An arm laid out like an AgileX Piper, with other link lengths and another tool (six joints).
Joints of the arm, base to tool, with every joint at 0 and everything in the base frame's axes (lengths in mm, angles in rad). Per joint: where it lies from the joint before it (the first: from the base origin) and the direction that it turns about. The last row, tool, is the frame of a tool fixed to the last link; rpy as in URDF.
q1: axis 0 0 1 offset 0 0 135.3
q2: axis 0 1 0 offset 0 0 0
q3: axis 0 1 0 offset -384.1 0 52.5
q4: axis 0.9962 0 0.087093 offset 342.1 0 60.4
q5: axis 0 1 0 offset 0 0 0
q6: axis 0.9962 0 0.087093 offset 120.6 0 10.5
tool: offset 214.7 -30 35.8 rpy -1.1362 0.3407 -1.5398
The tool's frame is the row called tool.
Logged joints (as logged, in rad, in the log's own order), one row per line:
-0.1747 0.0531 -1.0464 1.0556 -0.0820 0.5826
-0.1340 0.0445 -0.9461 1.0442 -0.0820 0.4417
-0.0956 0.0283 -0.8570 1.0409 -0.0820 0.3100
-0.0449 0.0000 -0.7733 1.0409 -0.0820 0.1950
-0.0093 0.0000 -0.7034 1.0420 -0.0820 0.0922
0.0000 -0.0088 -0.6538 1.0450 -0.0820 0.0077
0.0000 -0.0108 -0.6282 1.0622 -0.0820 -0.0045
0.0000 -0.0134 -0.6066 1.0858 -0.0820 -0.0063
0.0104 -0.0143 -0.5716 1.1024 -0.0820 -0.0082
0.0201 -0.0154 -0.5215 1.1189 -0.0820 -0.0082
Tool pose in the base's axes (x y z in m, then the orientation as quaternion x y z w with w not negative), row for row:
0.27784 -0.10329 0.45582 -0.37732 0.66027 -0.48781 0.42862
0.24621 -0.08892 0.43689 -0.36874 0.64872 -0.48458 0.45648
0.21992 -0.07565 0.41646 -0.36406 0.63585 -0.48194 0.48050
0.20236 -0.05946 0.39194 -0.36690 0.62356 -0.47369 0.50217
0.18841 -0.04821 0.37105 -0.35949 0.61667 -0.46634 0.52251
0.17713 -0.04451 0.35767 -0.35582 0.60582 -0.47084 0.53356
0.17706 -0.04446 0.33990 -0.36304 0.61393 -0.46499 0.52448
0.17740 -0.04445 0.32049 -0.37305 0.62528 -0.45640 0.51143
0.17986 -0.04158 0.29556 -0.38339 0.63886 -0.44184 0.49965
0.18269 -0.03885 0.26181 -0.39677 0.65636 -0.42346 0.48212
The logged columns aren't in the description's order. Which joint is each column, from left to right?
Columns, left to right: q4, q6, q3, q5, q1, q2.
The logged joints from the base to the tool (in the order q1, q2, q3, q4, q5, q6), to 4 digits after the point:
-0.0820 0.5826 -1.0464 -0.1747 1.0556 0.0531
-0.0820 0.4417 -0.9461 -0.1340 1.0442 0.0445
-0.0820 0.3100 -0.8570 -0.0956 1.0409 0.0283
-0.0820 0.1950 -0.7733 -0.0449 1.0409 0.0000
-0.0820 0.0922 -0.7034 -0.0093 1.0420 0.0000
-0.0820 0.0077 -0.6538 0.0000 1.0450 -0.0088
-0.0820 -0.0045 -0.6282 0.0000 1.0622 -0.0108
-0.0820 -0.0063 -0.6066 0.0000 1.0858 -0.0134
-0.0820 -0.0082 -0.5716 0.0104 1.1024 -0.0143
-0.0820 -0.0082 -0.5215 0.0201 1.1189 -0.0154

